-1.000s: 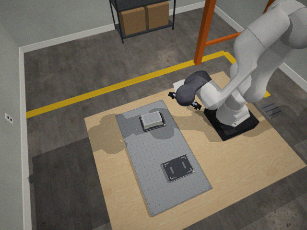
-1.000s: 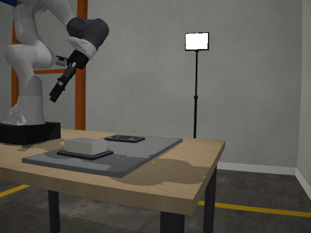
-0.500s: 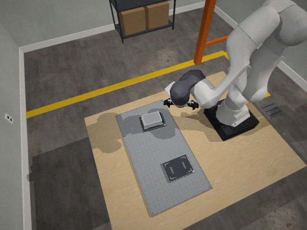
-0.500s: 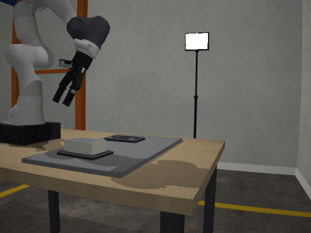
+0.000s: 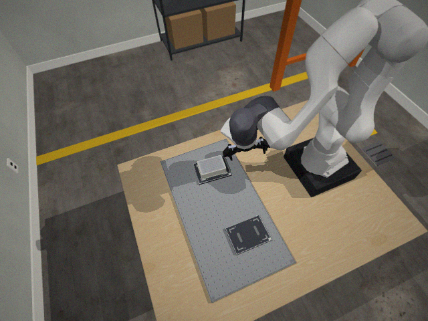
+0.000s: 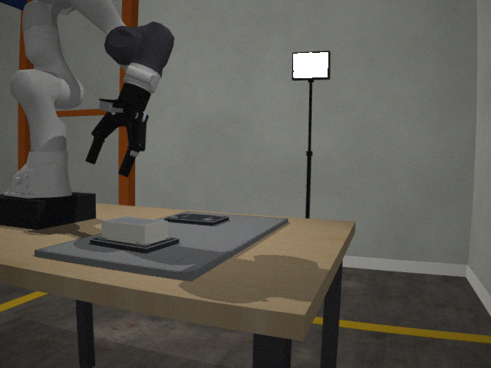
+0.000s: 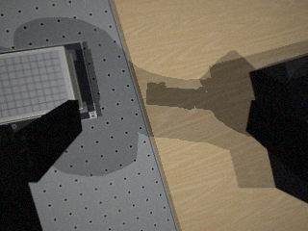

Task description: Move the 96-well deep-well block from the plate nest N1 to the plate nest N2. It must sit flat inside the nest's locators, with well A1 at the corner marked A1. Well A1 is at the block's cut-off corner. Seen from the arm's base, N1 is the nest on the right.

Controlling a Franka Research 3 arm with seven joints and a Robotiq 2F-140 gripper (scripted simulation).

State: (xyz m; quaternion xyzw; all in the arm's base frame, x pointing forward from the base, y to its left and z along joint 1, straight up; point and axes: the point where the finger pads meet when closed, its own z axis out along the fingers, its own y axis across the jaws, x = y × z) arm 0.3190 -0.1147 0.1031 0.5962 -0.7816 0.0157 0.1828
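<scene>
My hand is 14 cm short of the white 96-well deep-well block, 8 cm to the left of it and 14 cm above it. Also, from my hand: A1 mark: 5 cm ahead, 34 cm to the left, 16 cm below; then plate nest N2: 13 cm ahead, 28 cm to the left, 17 cm below; then plate nest N1: 14 cm ahead, 8 cm to the right, 17 cm below.
</scene>
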